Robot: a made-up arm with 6 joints.
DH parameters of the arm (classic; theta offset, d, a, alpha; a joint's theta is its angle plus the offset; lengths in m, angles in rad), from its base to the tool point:
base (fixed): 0 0.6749 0.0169 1.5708
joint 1: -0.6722 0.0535 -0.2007 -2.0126
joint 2: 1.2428 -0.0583 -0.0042 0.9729
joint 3: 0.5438 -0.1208 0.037 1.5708
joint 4: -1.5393 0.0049 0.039 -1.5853
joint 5: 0 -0.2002 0.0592 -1.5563
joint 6: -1.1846 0 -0.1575 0
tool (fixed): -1.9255 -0.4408 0 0
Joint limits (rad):
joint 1: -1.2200..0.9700
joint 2: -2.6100..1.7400
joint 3: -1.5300..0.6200
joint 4: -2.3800..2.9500
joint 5: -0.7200..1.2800
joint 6: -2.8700..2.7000
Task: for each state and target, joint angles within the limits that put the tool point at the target. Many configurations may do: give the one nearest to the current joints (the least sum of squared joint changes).
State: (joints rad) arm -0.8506 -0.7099 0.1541 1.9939 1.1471 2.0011
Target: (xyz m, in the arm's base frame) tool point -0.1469 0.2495 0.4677
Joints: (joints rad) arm -0.7748 -0.7106 0.1057 1.8659 1.1162 1.9257
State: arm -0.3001 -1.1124 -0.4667 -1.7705 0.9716 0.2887
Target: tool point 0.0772 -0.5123 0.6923
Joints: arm -0.5920 -0.9585 -0.3261 -2.2689 0.6955 -0.0116
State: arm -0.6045 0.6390 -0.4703 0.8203 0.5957 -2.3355
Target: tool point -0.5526 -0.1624 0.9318
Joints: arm -0.9997 0.5152 -0.4558 0.9319 -0.1046 -2.8555
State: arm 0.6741 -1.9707 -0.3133 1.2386 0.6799 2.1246
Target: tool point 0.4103 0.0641 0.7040
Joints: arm 0.9700 -1.8791 0.5633 1.3232 1.2800 1.4916
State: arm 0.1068 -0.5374 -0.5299 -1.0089 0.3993 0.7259
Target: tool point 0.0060 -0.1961 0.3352
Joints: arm 0.0612 -0.1928 -0.1020 -1.2441 -0.0065 0.8492
